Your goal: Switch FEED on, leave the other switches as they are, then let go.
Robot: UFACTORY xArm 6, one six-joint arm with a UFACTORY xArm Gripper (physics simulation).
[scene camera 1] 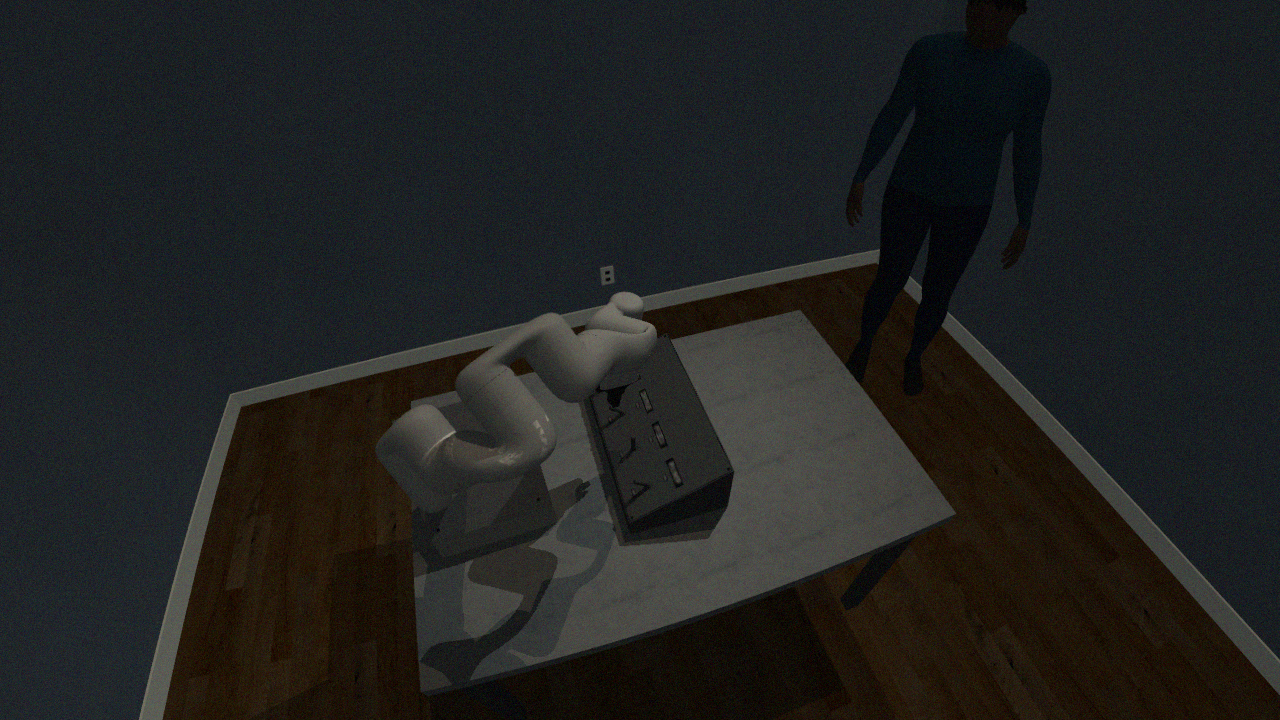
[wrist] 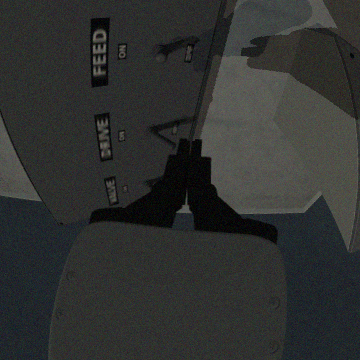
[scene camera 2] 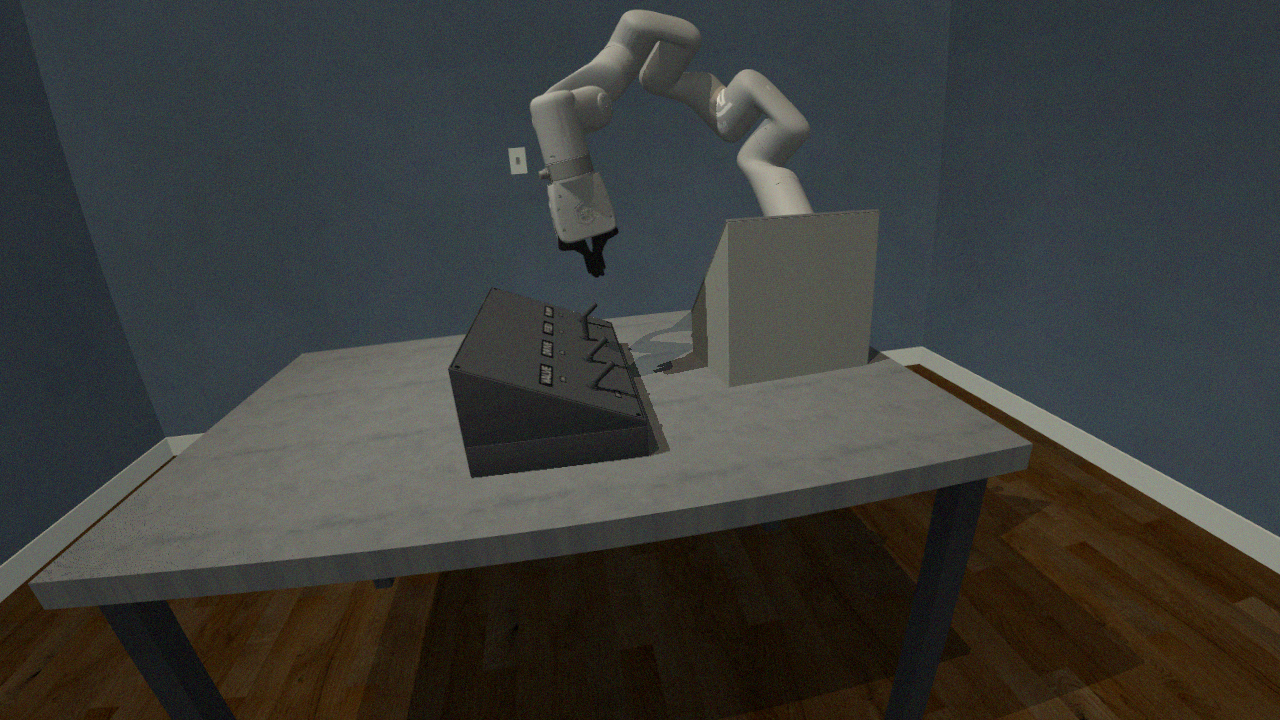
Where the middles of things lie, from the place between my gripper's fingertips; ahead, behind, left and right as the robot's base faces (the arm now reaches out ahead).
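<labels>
There is the dark sloped switch panel (scene camera 2: 521,379), and I find it 14 cm below my hand and 10 cm ahead of it.
</labels>
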